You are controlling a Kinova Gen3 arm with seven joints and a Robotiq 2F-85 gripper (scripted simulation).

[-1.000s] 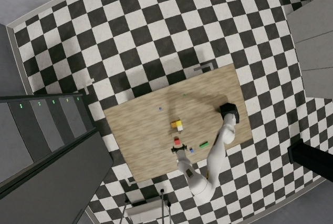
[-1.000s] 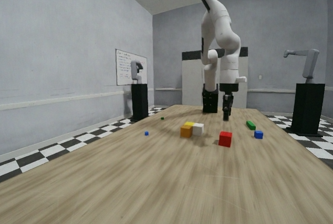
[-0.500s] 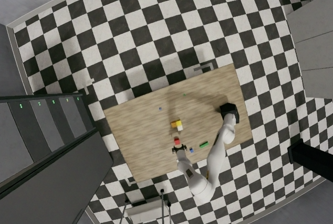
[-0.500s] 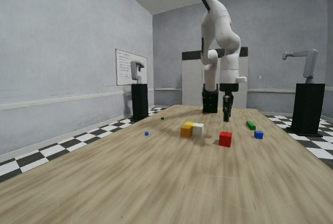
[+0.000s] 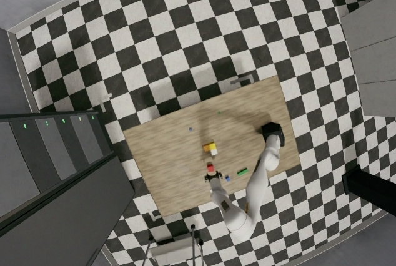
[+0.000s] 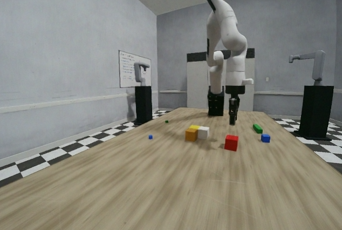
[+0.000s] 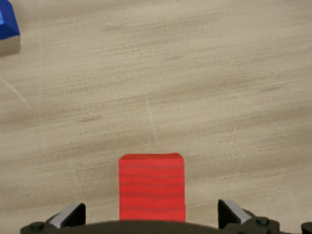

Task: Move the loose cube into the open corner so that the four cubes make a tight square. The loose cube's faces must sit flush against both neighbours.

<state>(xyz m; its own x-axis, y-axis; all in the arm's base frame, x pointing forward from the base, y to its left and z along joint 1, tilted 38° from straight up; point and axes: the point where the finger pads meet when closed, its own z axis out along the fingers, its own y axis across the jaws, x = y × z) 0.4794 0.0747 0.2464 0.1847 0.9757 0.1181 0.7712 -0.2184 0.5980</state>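
Now: hand 10 cm above the red cube. The rest, counted from my hand: green block: 25 cm behind, 18 cm to the left, 11 cm below.
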